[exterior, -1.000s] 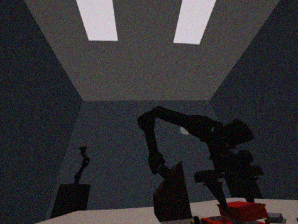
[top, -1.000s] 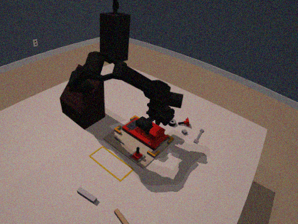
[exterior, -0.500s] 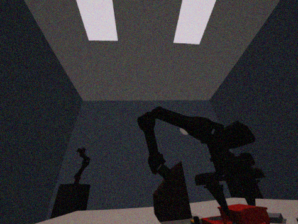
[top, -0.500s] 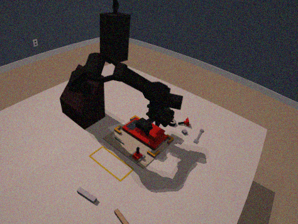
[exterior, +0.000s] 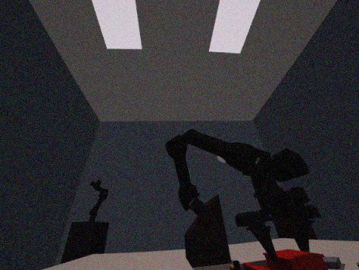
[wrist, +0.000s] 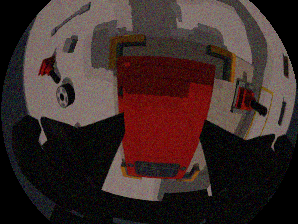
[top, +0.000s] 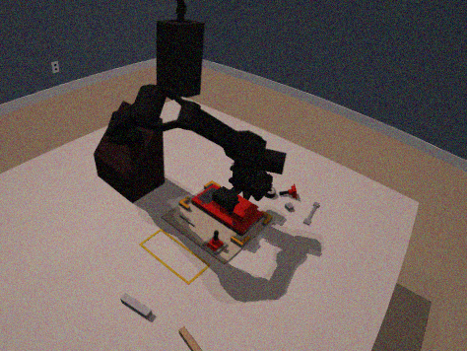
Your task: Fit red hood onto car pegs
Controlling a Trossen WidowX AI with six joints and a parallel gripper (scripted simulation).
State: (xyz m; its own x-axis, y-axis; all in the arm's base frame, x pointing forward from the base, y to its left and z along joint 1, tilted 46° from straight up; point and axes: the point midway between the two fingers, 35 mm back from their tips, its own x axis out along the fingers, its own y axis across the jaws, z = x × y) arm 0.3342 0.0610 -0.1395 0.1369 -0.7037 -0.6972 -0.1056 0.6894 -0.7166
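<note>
Right now the red hood is right at my gripper tip. The rest, counted from my gripper tip: grey engine block 20 mm below; wheel 10 mm behind, 170 mm to the left, 30 mm below; wooden bar 220 mm ahead, 360 mm to the right, 30 mm below.
</note>
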